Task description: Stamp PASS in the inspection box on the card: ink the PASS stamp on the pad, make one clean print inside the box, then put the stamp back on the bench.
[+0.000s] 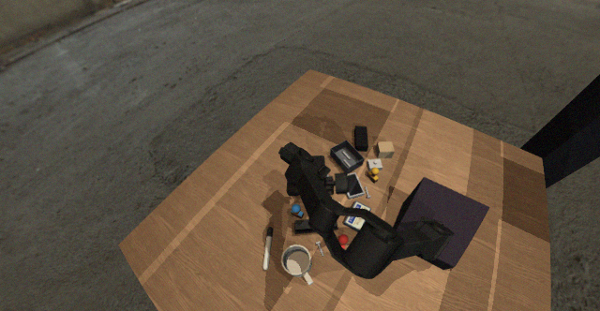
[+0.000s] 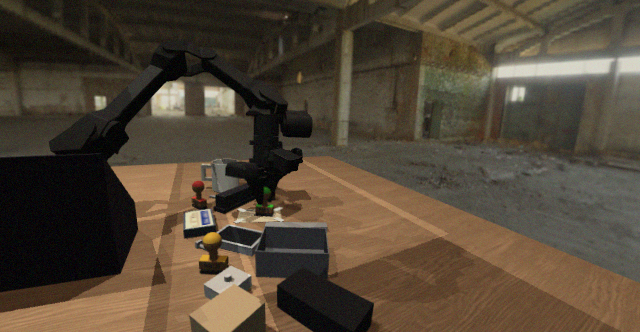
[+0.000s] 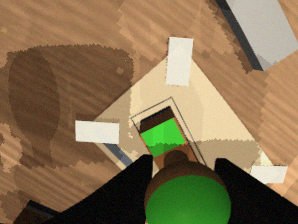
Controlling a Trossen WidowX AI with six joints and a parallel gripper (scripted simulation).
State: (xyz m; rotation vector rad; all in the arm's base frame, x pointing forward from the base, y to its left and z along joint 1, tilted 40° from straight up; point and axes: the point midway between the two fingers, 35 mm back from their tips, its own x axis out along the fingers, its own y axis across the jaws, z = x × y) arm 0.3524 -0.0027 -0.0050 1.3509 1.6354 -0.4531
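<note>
Right now the green-knobbed stamp is 10 mm below my gripper tip. Also, from my gripper tip: flat grey bar 100 mm to the right, 30 mm ahead, 20 mm below; cream card 30 mm below, 10 mm to the left, 10 mm behind; blue stamp 90 mm to the left, 40 mm ahead, 10 mm below.
</note>
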